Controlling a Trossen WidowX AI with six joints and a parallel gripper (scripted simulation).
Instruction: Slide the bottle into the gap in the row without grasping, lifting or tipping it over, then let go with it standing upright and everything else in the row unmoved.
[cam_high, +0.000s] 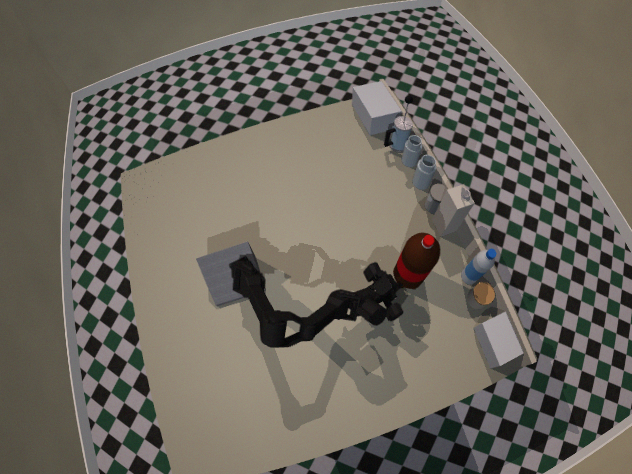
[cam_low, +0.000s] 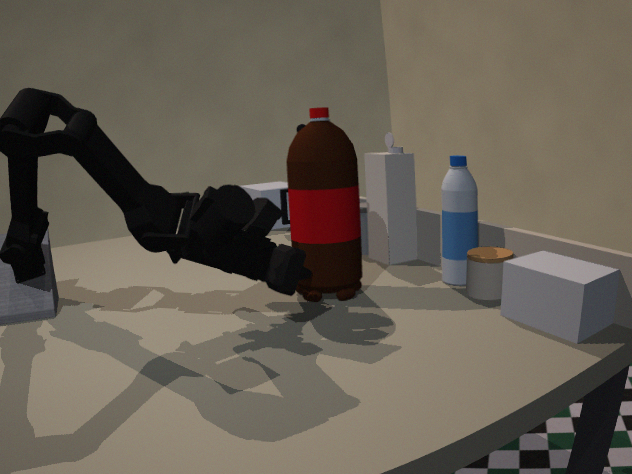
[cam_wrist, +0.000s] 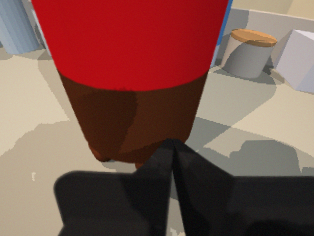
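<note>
Right now my hand is 90 mm short of the brown cola bottle, 30 mm to the right of it and 90 mm below it. Round my hand: blue-capped water bottle (280 mm ahead, 80 mm to the right, 40 mm above); french press (340 mm ahead, 520 mm to the left, 70 mm above); cork-lidded jar (270 mm ahead, 170 mm to the right, 30 mm below).
</note>
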